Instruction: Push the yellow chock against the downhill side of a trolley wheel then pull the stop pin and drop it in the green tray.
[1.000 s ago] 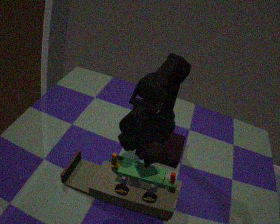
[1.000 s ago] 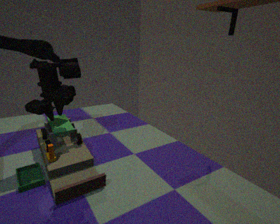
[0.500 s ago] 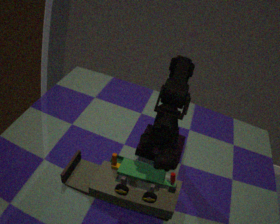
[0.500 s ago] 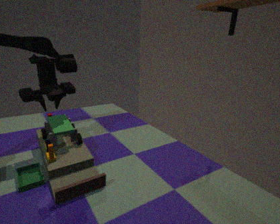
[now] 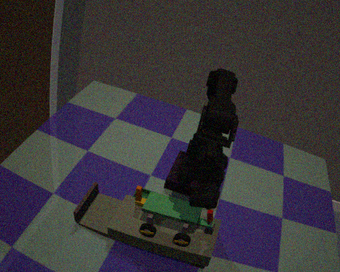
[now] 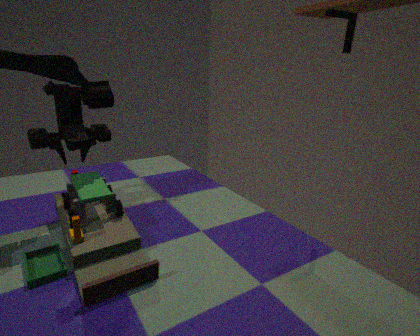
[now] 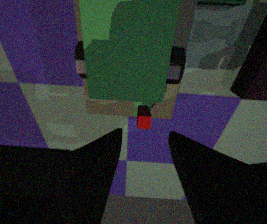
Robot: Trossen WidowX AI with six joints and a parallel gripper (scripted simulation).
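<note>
The red-headed stop pin lies 6 cm below my gripper tip and 2 cm to the left of it. Also, from my gripper tip: yellow chock 17 cm to the right, 11 cm below, 4 cm behind; then raised lip 35 cm to the right, 16 cm below, 1 cm ahead; then trolley 8 cm to the right, 8 cm below, 2 cm ahead.
</note>
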